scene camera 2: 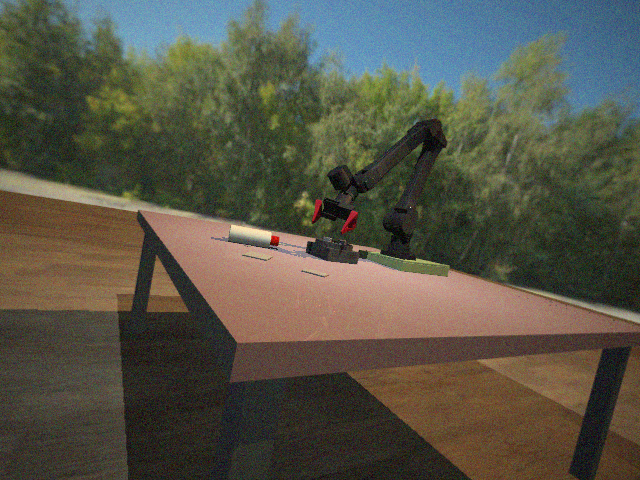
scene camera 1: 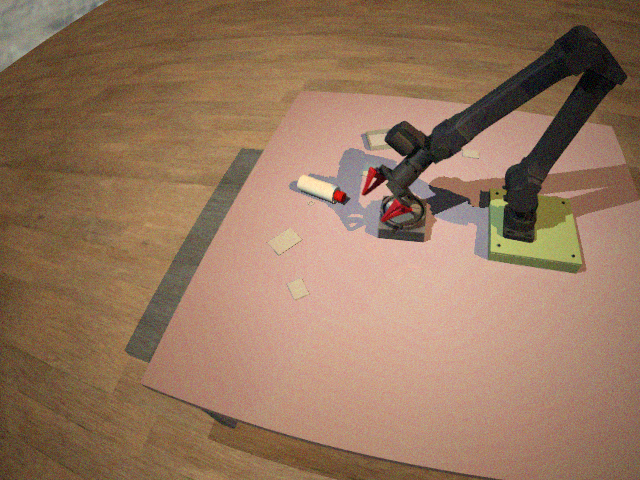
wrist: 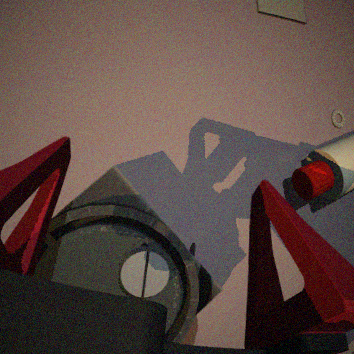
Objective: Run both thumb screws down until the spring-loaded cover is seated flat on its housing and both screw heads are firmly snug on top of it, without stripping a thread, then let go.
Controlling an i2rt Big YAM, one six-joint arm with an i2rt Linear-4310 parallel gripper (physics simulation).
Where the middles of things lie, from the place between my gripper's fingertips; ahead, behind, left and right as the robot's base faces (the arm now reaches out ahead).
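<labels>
There's a white tube with red cap (scene camera 1: 318, 188) that's 70 mm below my hand, and it's 180 mm ahead of the hand and 110 mm to the right of it.
</labels>
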